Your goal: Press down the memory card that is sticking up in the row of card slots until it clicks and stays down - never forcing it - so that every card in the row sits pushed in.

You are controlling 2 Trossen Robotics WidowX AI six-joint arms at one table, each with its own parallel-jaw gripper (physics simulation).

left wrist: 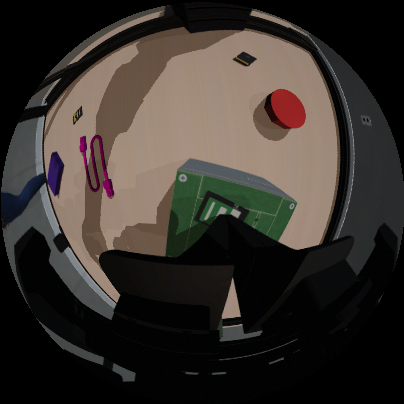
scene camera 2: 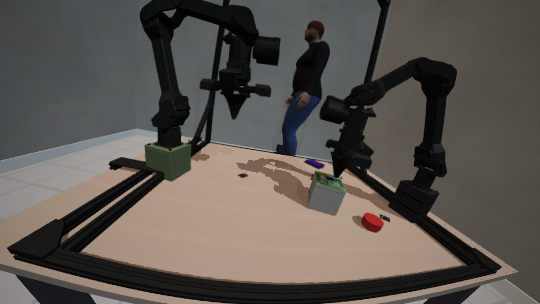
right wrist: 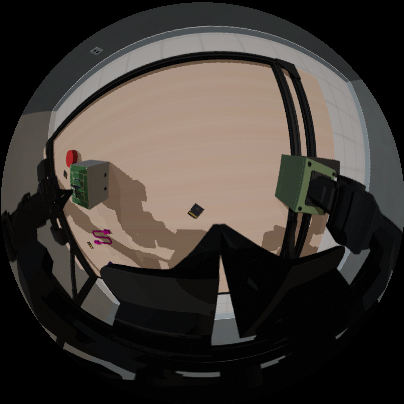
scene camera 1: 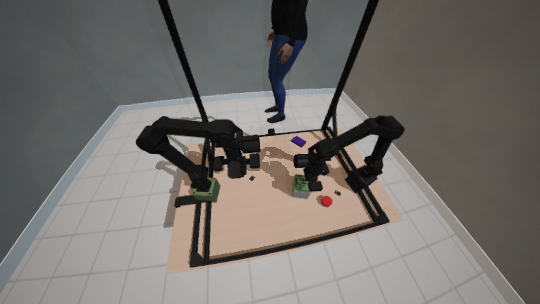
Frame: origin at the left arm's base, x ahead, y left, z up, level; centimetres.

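Seen in the pictures: left gripper, fingertip midpoint: (left wrist: pixel 223 220) (scene camera 2: pixel 335 177) (right wrist: pixel 72 190) (scene camera 1: pixel 306 180); right gripper, fingertip midpoint: (scene camera 2: pixel 233 119) (right wrist: pixel 218 229); left arm's base at its link origin: (scene camera 2: pixel 420 186) (scene camera 1: pixel 365 174); right arm's base at its link origin: (scene camera 2: pixel 169 144) (right wrist: pixel 318 189) (scene camera 1: pixel 204 185).
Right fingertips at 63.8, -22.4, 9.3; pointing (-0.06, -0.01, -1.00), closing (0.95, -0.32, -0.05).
Offsets run from my right fingertips to a thing's top centre, as dx, dy, dz. "*": to the spot under its first point.
A grey box with a green circuit-board top {-29.1, +11.6, -12.3} (scene camera 1: pixel 301 192) (scene camera 2: pixel 326 199) (left wrist: pixel 187 192) (right wrist: pixel 98 182) stands on the table. On the board, a black-framed part with white strips {-31.5, +11.5, -11.3} (left wrist: pixel 242 210) shows in the left wrist view, partly behind the fingers. The row of slots and its cards cannot be made out clearly; I cannot tell whether a card sticks up. My left gripper (scene camera 2: pixel 337 175) (left wrist: pixel 223 220) (right wrist: pixel 72 190) is shut and empty, tips down at the board top; contact is unclear. My right gripper (scene camera 2: pixel 234 118) (right wrist: pixel 218 229) is shut and empty, high above the table, well away from the box.
A red disc {-38.9, +24.1, -18.2} (scene camera 1: pixel 326 201) (scene camera 2: pixel 372 222) (left wrist: pixel 286 109) lies near the box, beside a loose black card {-48.9, +22.6, -20.6} (scene camera 2: pixel 385 218) (left wrist: pixel 244 59). Another card {-6.3, -6.2, -20.6} (scene camera 1: pixel 252 178) (right wrist: pixel 195 210) lies below the right gripper. A magenta cable {* -36.5, -3.9, -20.1} (left wrist: pixel 108 188) and purple block {-48.0, -21.4, -19.0} (scene camera 1: pixel 299 141) (left wrist: pixel 55 174) lie behind the box.
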